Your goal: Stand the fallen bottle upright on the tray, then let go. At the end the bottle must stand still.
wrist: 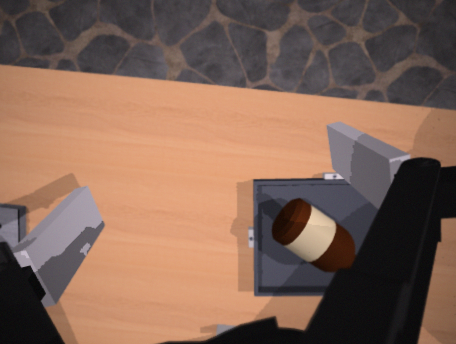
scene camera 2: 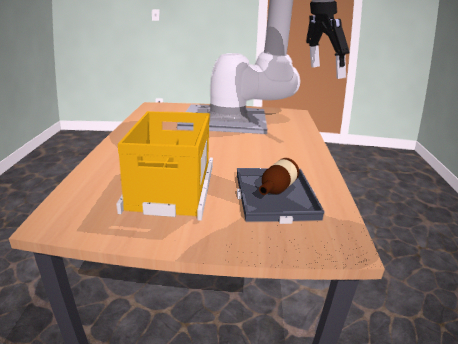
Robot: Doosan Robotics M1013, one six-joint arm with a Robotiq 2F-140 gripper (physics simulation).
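Places are measured from the arm's base along level axes (x ahead, y left, z up), in millimetres.
Where they show: gripper, fingertip midpoint: [wrist: 211,176] [scene camera 2: 327,71]; arm's base, origin of the base link: [scene camera 2: 227,116].
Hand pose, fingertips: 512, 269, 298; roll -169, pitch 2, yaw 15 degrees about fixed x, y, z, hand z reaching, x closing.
Observation:
Each offset is from my fingertips to the top centre of the thing, as dx, dy, dz. Level surfaces: height alone.
A brown bottle with a cream label @(+153, -153, -237) [scene camera 2: 281,177] [wrist: 315,234] lies on its side in the dark tray [scene camera 2: 303,217] [wrist: 257,270]. In the scene view its neck points toward the camera and a little left, and its base is at the back right. In the wrist view the neck end is hidden behind a gripper finger. My gripper [scene camera 2: 327,70] [wrist: 211,176] is open and empty, high above the table and apart from the bottle.
A yellow crate @(+137, -439, -141) [scene camera 2: 160,175] stands left of the tray on the wooden table @(dz -316) [scene camera 2: 165,250] [wrist: 165,165], with white brackets at its foot. The robot's base plate [scene camera 2: 250,122] is at the back of the table. The table's edge shows beyond the tray in the wrist view.

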